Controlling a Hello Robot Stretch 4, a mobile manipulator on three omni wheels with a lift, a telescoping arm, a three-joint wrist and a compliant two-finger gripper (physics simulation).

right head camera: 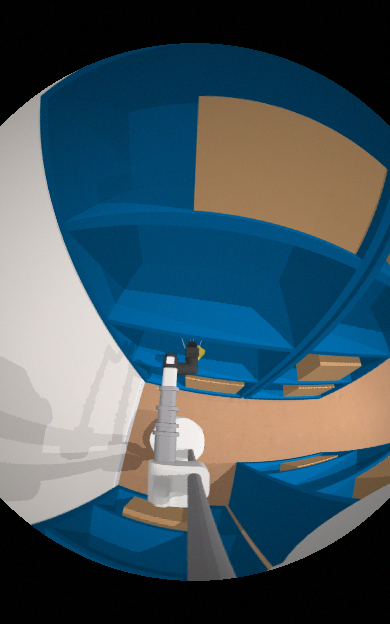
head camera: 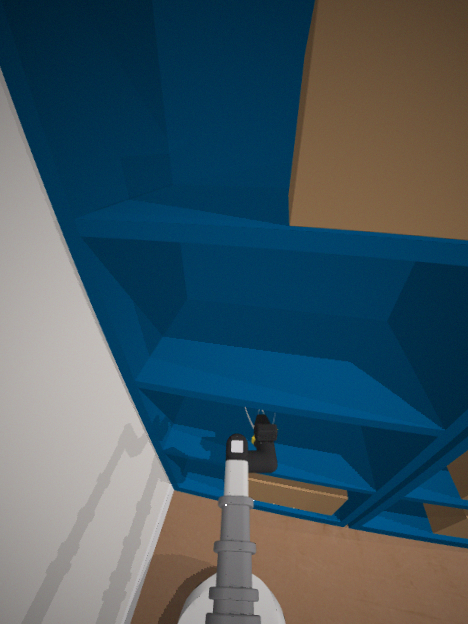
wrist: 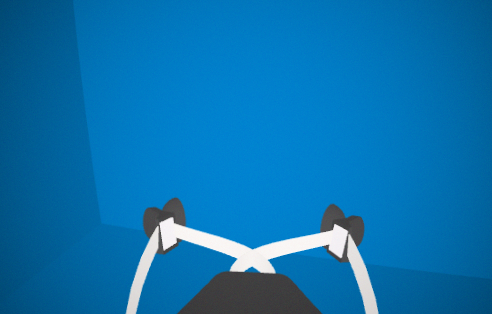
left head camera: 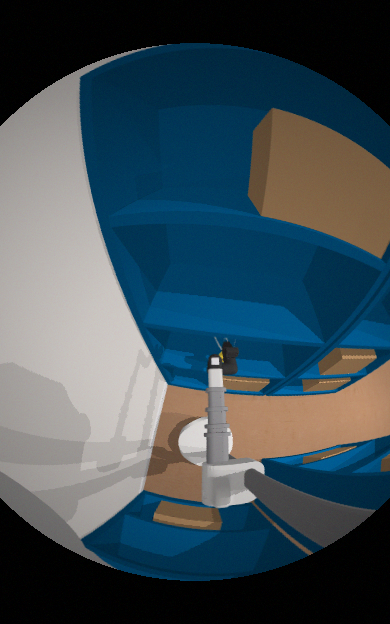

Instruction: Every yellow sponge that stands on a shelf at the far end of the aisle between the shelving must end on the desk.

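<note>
A yellow sponge is on a low shelf of the blue shelving, mostly hidden behind the wrist and gripper in the three head views. It does not show in the wrist view. My gripper is open, its fingers apart with no object between them. It points toward the shelving, above the sponge, and blue panels fill the background in the wrist view. Whether the fingers are inside the bay is hard to tell. The desk does not show in these views.
A large cardboard box stands on an upper shelf. A flat box lies on the bottom shelf below the gripper. A pale wall borders the shelving at the left. More shelving stands behind the arm.
</note>
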